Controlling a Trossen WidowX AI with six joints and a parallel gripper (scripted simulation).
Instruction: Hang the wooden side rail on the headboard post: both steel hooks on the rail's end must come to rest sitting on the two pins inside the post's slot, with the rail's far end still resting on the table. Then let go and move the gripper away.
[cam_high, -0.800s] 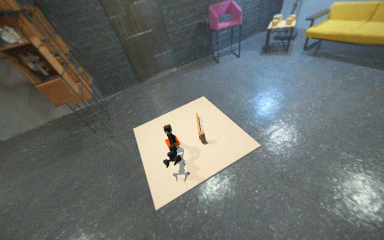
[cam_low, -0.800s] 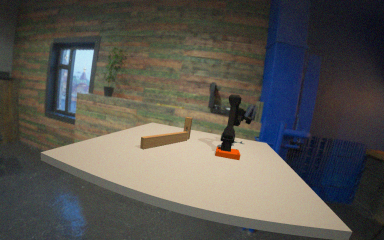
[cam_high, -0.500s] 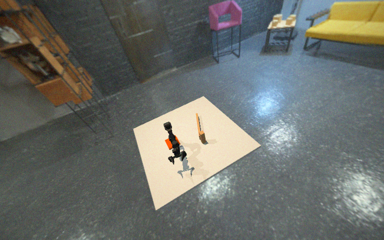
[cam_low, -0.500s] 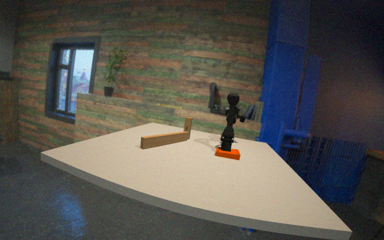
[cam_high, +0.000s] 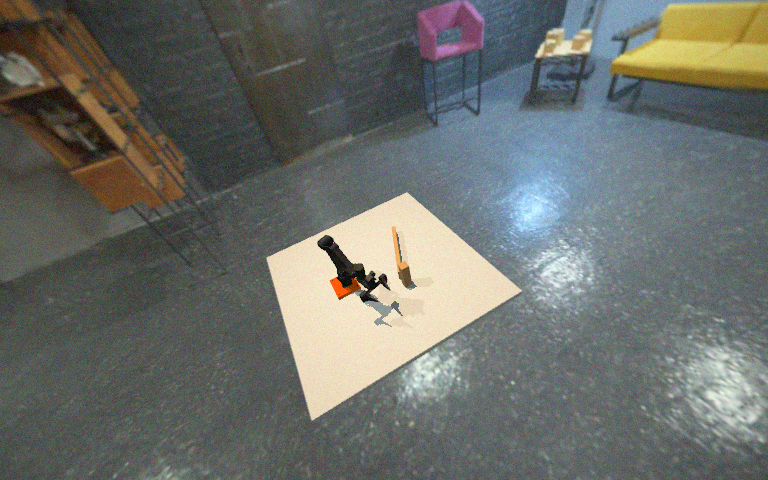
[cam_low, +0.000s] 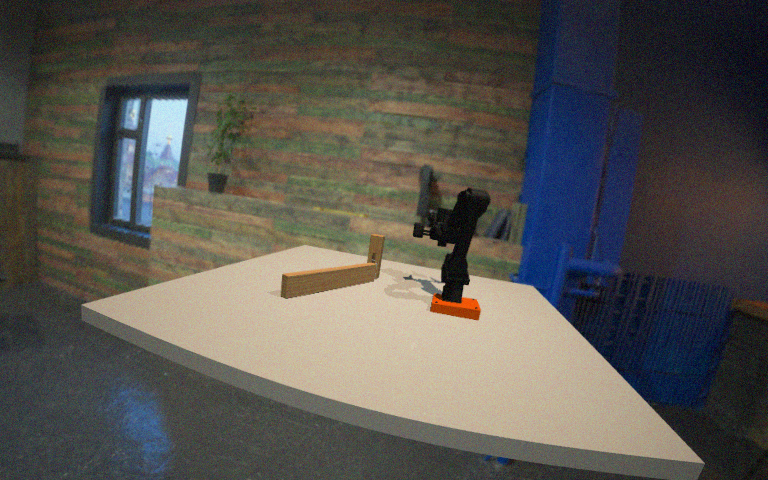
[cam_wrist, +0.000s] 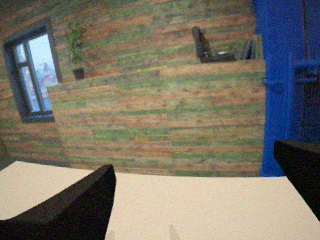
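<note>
Right now my gripper tip is 20 cm short of the headboard post, 17 cm to the right of it and 13 cm above it.
</note>
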